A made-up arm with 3 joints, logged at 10 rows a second.
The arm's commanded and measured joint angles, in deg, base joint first. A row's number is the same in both.
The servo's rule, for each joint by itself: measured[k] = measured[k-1] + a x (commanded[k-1-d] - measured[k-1]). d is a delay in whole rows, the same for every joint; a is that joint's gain. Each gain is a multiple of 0.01, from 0.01 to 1. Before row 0 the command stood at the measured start. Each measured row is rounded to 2 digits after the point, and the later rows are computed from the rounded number. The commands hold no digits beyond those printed.
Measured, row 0: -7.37 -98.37 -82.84
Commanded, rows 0 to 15: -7.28 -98.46 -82.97; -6.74 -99.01 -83.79; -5.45 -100.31 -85.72; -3.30 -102.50 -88.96; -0.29 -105.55 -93.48; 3.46 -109.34 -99.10; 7.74 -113.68 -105.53; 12.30 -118.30 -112.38; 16.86 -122.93 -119.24; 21.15 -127.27 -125.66; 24.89 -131.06 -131.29; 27.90 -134.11 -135.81; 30.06 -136.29 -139.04; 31.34 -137.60 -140.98; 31.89 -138.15 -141.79; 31.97 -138.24 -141.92
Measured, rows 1 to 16: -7.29 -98.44 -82.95; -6.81 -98.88 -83.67; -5.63 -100.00 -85.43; -3.60 -101.95 -88.47; -0.72 -104.76 -92.78; 2.92 -108.33 -98.22; 7.11 -112.50 -104.51; 11.63 -117.02 -111.28; 16.18 -121.63 -118.13; 20.50 -126.03 -124.61; 24.32 -129.95 -130.35; 27.43 -133.19 -135.05; 29.72 -135.61 -138.48; 31.13 -137.16 -140.63; 31.79 -137.93 -141.63; 31.95 -138.17 -141.88
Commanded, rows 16 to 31: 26.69 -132.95 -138.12; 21.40 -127.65 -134.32; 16.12 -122.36 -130.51; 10.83 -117.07 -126.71; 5.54 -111.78 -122.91; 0.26 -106.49 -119.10; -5.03 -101.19 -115.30; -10.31 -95.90 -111.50; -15.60 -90.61 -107.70; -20.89 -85.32 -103.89; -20.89 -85.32 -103.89; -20.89 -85.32 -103.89; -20.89 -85.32 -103.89; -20.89 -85.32 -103.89; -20.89 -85.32 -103.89; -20.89 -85.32 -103.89
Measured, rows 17 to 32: 27.37 -134.10 -138.65; 22.18 -129.07 -134.93; 16.91 -123.84 -131.13; 11.62 -118.56 -127.33; 6.33 -113.27 -123.53; 1.05 -107.98 -119.72; -4.24 -102.68 -115.92; -9.52 -97.39 -112.12; -14.81 -92.10 -108.32; -20.10 -86.81 -104.51; -20.79 -85.65 -103.98; -20.88 -85.39 -103.90; -20.89 -85.34 -103.89; -20.89 -85.32 -103.89; -20.89 -85.32 -103.89; -20.89 -85.32 -103.89
